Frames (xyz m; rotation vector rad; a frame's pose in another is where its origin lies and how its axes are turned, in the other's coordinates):
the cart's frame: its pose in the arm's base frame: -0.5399 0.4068 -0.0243 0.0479 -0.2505 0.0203
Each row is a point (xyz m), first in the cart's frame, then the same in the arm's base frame.
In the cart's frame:
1: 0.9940 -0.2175 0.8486
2: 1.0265 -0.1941 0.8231
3: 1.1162 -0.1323 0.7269
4: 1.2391 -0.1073 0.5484
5: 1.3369 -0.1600 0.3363
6: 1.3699 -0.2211 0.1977
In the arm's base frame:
1: 0.2187 0.1613 1.0339
2: 0.2559 0.1864 1.0183
3: 0.3649 0.2542 0.9503
4: 0.5275 0.2898 0.8092
5: 0.6760 0.2491 0.6258
6: 0.7438 0.1955 0.4972

